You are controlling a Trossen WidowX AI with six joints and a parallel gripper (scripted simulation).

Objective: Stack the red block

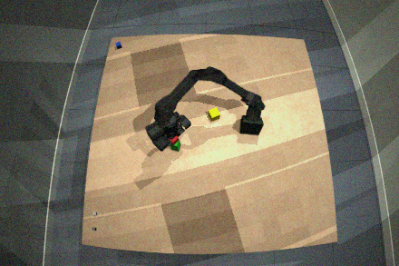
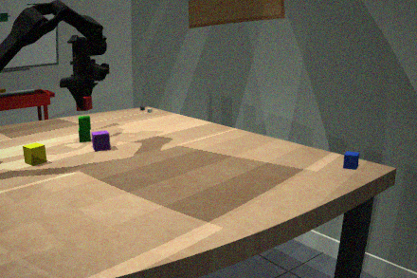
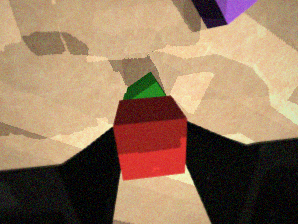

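Right now my gripper tip is 130 mm to the left of the purple block and 80 mm above it. From my gripper tip the other things lie so: blue block 690 mm to the right, 350 mm ahead, 90 mm below; yellow block 210 mm behind, 160 mm to the right, 80 mm below; red block 10 mm above.
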